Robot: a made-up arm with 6 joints. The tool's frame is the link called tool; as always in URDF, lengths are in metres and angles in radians. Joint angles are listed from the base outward.
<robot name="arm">
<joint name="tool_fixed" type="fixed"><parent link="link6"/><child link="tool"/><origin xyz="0 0 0" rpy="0 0 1.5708"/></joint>
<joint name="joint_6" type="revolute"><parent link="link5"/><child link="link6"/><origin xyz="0 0.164 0" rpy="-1.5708 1.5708 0"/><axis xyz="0 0 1"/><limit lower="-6.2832" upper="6.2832"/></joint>
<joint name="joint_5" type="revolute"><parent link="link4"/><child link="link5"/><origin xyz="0 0 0" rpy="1.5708 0 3.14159"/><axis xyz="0 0 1"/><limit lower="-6.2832" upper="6.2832"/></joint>
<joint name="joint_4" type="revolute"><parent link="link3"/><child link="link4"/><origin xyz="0.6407 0 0" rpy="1.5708 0 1.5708"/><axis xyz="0 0 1"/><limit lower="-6.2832" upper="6.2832"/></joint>
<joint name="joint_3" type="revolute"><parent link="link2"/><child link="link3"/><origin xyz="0 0.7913 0" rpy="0 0 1.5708"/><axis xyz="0 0 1"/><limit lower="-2.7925" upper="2.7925"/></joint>
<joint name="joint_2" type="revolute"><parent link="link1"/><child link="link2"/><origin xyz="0 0.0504 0" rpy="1.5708 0 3.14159"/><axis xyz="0 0 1"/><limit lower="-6.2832" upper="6.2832"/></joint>
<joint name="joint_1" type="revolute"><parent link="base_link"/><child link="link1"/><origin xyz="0 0 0.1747" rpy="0 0 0"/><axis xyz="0 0 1"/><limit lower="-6.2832" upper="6.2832"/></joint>
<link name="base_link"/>
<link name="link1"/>
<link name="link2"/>
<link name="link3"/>
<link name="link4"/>
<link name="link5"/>
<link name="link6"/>
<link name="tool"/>
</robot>
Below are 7 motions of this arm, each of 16 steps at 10 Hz.
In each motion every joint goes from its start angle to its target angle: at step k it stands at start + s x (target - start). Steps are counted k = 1, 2, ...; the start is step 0. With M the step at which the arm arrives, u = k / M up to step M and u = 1 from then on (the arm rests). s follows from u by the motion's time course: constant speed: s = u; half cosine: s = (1 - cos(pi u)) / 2; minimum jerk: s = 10 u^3 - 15 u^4 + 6 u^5.
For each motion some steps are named. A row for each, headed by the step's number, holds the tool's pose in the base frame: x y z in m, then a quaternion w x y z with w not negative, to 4 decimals.
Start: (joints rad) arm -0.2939 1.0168 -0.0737 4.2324 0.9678 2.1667
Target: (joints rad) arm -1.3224 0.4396 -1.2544 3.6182 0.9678 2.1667
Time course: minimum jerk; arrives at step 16
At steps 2, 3, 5, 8, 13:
2: 1.1328 -0.4356 1.0951 0.8677 0.4006 0.1142 -0.2712
3: 1.0811 -0.4591 1.1398 0.8703 0.3952 0.0789 -0.2831
5: 0.8550 -0.5137 1.2969 0.8683 0.3632 -0.0625 -0.3321
8: 0.2979 -0.3768 1.5036 0.7808 0.2214 -0.3864 -0.4382
13: -0.0792 0.2059 1.3495 0.5011 -0.0781 -0.7227 -0.4695

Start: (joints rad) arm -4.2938 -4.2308 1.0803 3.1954 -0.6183 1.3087
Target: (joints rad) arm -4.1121 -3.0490 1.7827 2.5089 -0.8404 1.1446
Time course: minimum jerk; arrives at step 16
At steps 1, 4, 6, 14, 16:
1: -0.2983 0.5338 -0.9684 0.3018 0.9064 0.2950 0.0156
4: -0.2186 0.3526 -1.0153 0.4006 0.8545 0.3289 0.0337
6: -0.0703 0.0580 -1.0175 0.5566 0.7397 0.3749 0.0507
14: 0.4410 -0.6118 -0.3159 0.9364 0.0584 0.3396 -0.0667
16: 0.4469 -0.6142 -0.2943 0.9388 0.0422 0.3342 -0.0725

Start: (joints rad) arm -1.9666 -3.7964 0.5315 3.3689 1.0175 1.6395
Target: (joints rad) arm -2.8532 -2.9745 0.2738 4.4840 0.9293 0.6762
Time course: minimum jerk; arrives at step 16
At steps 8, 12, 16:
8: -0.1568 -0.0797 -1.3321 0.3807 -0.4949 -0.7609 0.1764
12: 0.2499 0.1797 -1.3149 0.3809 -0.6003 -0.6815 -0.1732
16: 0.3806 0.1938 -1.2865 0.3503 -0.6190 -0.6528 -0.2608

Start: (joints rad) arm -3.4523 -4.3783 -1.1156 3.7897 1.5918 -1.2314
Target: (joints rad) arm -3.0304 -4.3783 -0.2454 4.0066 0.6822 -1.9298
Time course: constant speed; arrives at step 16
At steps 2, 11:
2: -1.1288 0.3513 0.4236 0.7252 -0.4015 0.0773 -0.5540
11: -1.4507 0.0761 0.1417 0.6973 -0.0937 -0.3960 -0.5901

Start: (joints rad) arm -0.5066 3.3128 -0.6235 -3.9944 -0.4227 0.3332
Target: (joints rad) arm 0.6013 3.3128 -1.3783 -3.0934 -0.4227 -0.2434
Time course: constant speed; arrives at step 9
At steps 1, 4, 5, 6, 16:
1: 0.2118 -0.0807 -1.3095 0.1723 0.9840 0.0112 0.0430
4: 0.3829 0.0156 -1.2054 0.1220 0.9657 0.1406 0.1808
5: 0.4239 0.0737 -1.1620 0.0921 0.9520 0.1857 0.2252
6: 0.4525 0.1414 -1.1144 0.0560 0.9338 0.2311 0.2673
16: 0.4478 0.3723 -0.9490 0.0853 -0.8494 -0.3636 -0.3729

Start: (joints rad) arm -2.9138 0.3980 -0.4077 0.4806 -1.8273 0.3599
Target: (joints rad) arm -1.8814 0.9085 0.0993 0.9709 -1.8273 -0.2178
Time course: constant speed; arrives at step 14
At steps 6, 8, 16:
6: -0.4971 -0.3294 1.4162 0.4088 -0.4989 -0.4609 -0.6096
8: -0.5430 -0.4930 1.3511 0.4318 -0.3708 -0.5288 -0.6296
16: -0.4076 -1.0064 1.0568 0.4657 0.0502 -0.5782 -0.6681

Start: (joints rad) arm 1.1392 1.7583 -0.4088 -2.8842 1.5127 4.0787
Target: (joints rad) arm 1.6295 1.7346 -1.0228 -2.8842 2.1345 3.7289
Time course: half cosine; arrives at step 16
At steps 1, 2, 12, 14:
1: 0.5611 1.2546 0.3281 0.4857 0.1355 -0.0730 0.8605
2: 0.5402 1.2547 0.3388 0.4831 0.1384 -0.0889 0.8600
12: 0.0011 1.0906 0.5370 0.3510 0.3691 -0.4595 0.7276
14: -0.0567 1.0519 0.5486 0.3269 0.4156 -0.4893 0.6936

